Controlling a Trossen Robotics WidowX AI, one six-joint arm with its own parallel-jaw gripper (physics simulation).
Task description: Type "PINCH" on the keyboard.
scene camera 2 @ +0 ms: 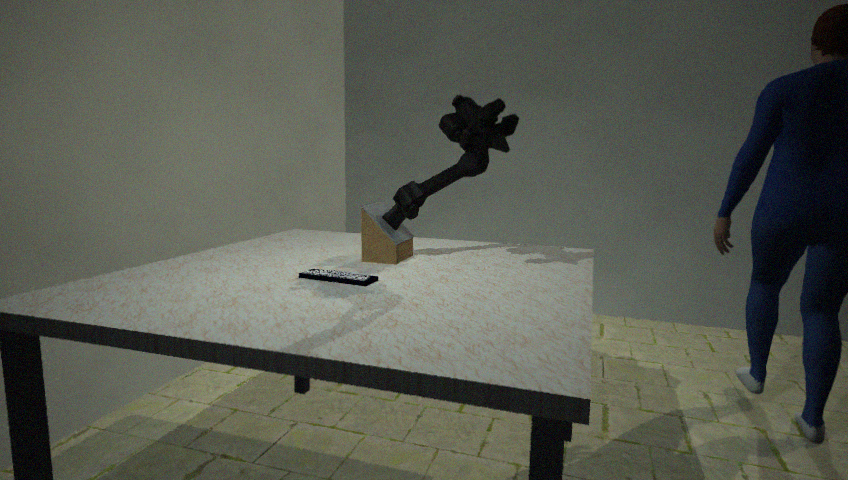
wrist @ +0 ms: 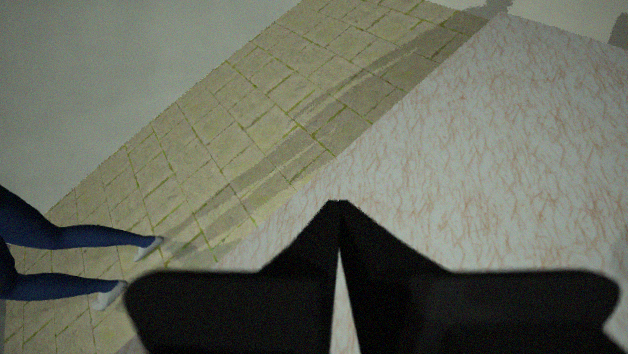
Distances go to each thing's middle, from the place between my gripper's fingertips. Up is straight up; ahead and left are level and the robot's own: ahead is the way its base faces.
I see my gripper 10 cm short of the dark keyboard (scene camera 2: 353,278), 45 cm to the left of it and 35 cm above it.
